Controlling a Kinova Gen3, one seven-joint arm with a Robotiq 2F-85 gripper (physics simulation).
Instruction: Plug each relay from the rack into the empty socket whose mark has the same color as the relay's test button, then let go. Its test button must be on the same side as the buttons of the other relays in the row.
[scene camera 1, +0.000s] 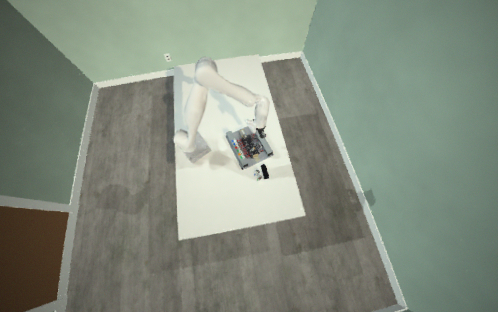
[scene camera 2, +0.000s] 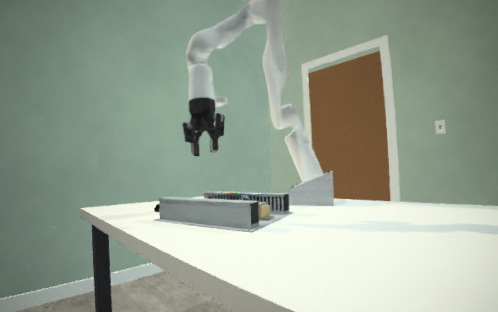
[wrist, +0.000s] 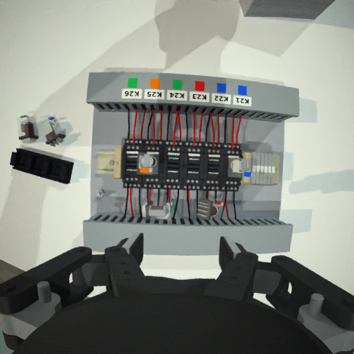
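Seen in the pictures: gripper, fingertip midpoint: (scene camera 1: 258, 133) (scene camera 2: 204, 154); arm's base, origin of the base link: (scene camera 2: 313, 178).
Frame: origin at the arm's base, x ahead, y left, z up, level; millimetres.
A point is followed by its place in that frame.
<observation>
My gripper (scene camera 1: 261, 133) {x 480, y -147, z 87 mm} (scene camera 2: 205, 151) {x 480, y -147, z 87 mm} (wrist: 180, 247) is open and empty, high above the panel's near duct. In the wrist view an orange-button relay (wrist: 148, 161) stands in the K25 socket and a blue-button relay (wrist: 238, 165) in K21, both buttons toward the near duct. Sockets K26 (wrist: 132, 165), K24 (wrist: 173, 164), K23 (wrist: 194, 164) and K22 (wrist: 214, 164) are empty. A green-button relay (wrist: 159, 210) and a red-button relay (wrist: 205, 208) lie between sockets and near duct. Another green-button relay (wrist: 28, 129) and a blue-button relay (wrist: 53, 131) lie beside the black rack (wrist: 62, 172).
The far duct (wrist: 109, 90) carries the colored marks and labels. The near duct (wrist: 187, 239) (scene camera 2: 205, 212) {x 537, y -97, z -63 mm} is a raised grey wall. Wires run from the sockets to both ducts. Terminal blocks (wrist: 262, 169) stand beside K21. The panel and rack are on the white table (scene camera 1: 215, 210) {x 14, y -484, z -97 mm}.
</observation>
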